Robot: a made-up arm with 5 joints. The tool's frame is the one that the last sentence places.
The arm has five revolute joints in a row. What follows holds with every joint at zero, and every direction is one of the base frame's. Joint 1 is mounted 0.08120 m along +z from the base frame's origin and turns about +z. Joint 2 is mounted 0.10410 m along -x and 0.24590 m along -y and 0.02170 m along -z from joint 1 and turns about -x. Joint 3 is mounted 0.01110 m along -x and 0.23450 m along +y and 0.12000 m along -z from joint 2 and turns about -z. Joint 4 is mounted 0.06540 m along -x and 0.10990 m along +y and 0.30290 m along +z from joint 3 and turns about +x. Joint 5 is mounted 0.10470 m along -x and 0.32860 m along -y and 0.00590 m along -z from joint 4 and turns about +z. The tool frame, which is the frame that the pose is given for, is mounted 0.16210 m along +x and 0.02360 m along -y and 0.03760 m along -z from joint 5; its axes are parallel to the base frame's.
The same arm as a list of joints. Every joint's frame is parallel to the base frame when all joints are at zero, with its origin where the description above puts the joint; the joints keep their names.
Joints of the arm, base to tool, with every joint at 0 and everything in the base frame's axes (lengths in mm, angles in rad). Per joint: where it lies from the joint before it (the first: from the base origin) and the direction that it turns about. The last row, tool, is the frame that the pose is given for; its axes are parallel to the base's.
joint 1: axis +z xyz 0 0 81.2
joint 2: axis -x xyz -104.1 -245.9 -21.7
joint 3: axis -z xyz -11.1 234.5 -120
joint 4: axis +x xyz -65.4 109.9 302.9
joint 5: axis +z xyz -104.7 -328.6 -5.9
tool: xyz 162.1 -23.6 -37.6

